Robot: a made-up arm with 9 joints. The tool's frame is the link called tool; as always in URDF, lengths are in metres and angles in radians.
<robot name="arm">
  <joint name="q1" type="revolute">
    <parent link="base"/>
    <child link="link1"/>
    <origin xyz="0.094 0.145 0.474" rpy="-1.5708 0 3.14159"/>
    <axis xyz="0 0 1"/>
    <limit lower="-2.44" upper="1.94" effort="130" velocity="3.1"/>
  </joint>
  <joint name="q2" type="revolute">
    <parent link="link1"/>
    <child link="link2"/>
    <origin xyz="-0.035 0.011 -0.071" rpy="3.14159 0 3.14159"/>
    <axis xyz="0 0 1"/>
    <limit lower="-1.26" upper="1.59" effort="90" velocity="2.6"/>
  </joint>
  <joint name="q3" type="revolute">
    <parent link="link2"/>
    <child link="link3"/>
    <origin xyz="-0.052 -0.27 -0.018" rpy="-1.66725 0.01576 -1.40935"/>
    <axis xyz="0 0 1"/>
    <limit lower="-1.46" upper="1.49" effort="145" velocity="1.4"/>
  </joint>
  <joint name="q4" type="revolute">
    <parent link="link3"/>
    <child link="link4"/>
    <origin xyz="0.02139 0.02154 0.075" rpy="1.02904 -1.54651 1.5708"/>
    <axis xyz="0 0 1"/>
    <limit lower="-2.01" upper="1.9" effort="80" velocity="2"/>
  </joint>
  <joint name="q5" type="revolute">
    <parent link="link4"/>
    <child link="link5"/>
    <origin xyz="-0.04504 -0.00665 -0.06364" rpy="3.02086 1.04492 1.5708"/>
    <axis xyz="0 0 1"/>
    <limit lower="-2.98" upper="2.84" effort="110" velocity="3.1"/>
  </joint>
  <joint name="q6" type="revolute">
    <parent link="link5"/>
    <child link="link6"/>
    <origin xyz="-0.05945 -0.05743 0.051" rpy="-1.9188 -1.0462 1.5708"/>
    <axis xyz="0 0 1"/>
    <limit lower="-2.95" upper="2.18" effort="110" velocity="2.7"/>
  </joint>
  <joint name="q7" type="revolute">
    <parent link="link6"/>
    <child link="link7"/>
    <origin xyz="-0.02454 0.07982 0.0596" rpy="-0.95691 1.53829 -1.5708"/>
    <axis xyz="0 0 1"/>
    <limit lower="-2.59" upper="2.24" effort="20" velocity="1"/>
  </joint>
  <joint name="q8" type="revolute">
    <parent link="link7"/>
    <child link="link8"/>
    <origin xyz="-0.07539 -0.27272 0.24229" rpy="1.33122 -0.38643 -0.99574"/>
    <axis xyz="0 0 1"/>
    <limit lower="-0.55" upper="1.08" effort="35" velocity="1.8"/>
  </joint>
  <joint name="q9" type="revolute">
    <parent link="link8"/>
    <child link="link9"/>
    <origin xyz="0.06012 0.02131 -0.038" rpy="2.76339 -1.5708 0"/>
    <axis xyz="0 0 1"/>
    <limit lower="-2.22" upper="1.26" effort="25" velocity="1"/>
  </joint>
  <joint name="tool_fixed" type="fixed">
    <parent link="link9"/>
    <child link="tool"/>
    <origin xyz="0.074 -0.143 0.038" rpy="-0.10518 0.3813 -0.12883"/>
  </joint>
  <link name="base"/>
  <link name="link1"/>
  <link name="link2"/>
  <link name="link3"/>
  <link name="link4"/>
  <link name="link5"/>
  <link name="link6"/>
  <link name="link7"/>
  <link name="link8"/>
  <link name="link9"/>
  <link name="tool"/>
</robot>
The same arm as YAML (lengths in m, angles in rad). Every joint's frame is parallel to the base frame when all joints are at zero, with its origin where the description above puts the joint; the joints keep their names.
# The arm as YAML. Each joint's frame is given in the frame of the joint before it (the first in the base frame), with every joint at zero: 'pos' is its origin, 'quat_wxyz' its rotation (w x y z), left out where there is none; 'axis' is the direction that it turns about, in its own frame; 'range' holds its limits. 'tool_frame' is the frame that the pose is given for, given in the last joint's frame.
length_unit: m
angle_unit: rad
joints:
  - joint: q1
    pos: [0.094, 0.145, 0.474]
    axis: [0.0, -1.0, 0.0]
    range: [-2.44, 1.94]
  - joint: q2
    pos: [0.035, 0.071, -0.011]
    axis: [0.0, 1.0, 0.0]
    range: [-1.26, 1.59]
  - joint: q3
    pos: [-0.052, -0.018, 0.27]
    axis: [0.982164, -0.096296, -0.161494]
    range: [-1.46, 1.49]
  - joint: q4
    pos: [0.075, -0.029, 0.009]
    axis: [0.200308, 0.498321, 0.843536]
    range: [-2.01, 1.9]
  - joint: q5
    pos: [-0.057, -0.032, -0.043]
    axis: [0.0, -1.0, 0.0]
    range: [-2.98, 2.84]
  - joint: q6
    pos: [-0.047, -0.051, 0.068]
    axis: [0.444118, 0.170807, 0.879536]
    range: [-2.95, 2.18]
  - joint: q7
    pos: [0.074, 0.069, 0.017]
    axis: [-0.018, -0.97538, 0.219795]
    range: [-2.59, 2.24]
  - joint: q8
    pos: [-0.21, -0.19, 0.242]
    axis: [0.0, 0.0, 1.0]
    range: [-0.55, 1.08]
  - joint: q9
    pos: [-0.048, -0.042, -0.038]
    axis: [-1.0, 0.0, 0.0]
    range: [-2.22, 1.26]
tool_frame:
  pos: [-0.038, -0.143, 0.074]
  quat_wxyz: [0.828232, 0.009792, -0.55647, -0.065409]

